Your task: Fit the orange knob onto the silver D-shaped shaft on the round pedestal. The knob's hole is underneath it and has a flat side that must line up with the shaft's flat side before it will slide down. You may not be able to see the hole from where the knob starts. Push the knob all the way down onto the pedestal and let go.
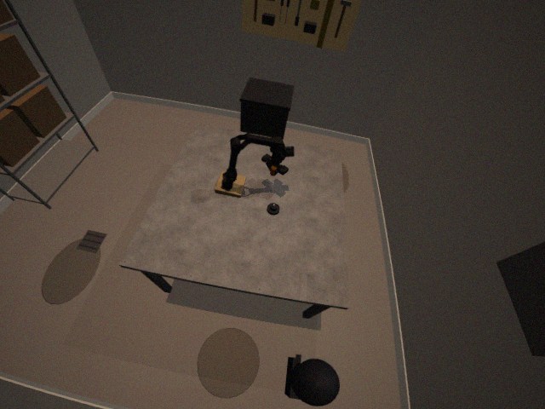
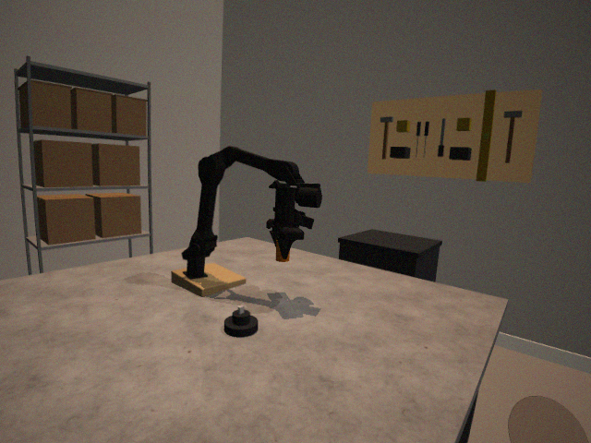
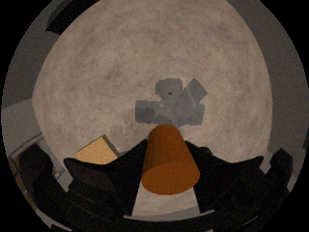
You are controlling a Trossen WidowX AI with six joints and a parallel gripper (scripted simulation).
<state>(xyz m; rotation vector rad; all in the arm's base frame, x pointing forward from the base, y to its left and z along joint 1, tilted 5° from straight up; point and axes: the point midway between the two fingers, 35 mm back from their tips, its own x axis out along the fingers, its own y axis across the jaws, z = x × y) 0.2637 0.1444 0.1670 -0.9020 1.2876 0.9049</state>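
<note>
Right now my gripper tip is 80 mm short of the round black pedestal, 190 mm to the left of it and 110 mm above it. Also, from my gripper tip: orange knob: 30 mm above.
</note>
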